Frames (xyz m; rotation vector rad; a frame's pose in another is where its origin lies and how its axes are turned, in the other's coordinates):
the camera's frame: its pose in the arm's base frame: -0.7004 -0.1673 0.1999 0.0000 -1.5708 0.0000
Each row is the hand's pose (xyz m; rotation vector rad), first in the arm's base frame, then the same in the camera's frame.
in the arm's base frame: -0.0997 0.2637 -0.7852 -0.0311 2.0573 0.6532
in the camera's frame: -0.9851 0.4310 -0.6007 -0.4865 -2.5126 -0.5352
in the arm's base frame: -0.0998 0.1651 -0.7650 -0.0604 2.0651 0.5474
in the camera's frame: -0.9649 0.3324 -0.6006 -0.3828 -2.5460 -0.4778
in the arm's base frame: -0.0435 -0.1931 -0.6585 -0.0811 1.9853 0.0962
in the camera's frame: -0.8584 -0.0258 -0.6569 -0.0125 -2.7215 -0.1472
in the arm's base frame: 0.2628 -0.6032 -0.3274 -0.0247 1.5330 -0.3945
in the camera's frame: -0.5273 -0.4359 -0.9632 -0.4159 3.0724 -0.3669
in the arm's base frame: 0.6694 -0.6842 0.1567 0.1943 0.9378 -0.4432
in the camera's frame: -0.0432 -0.5169 -1.3698 -0.2235 2.4683 -0.5725
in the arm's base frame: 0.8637 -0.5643 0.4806 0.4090 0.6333 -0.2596
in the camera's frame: 0.2807 -0.3970 -1.5641 0.1281 2.1663 -0.5733
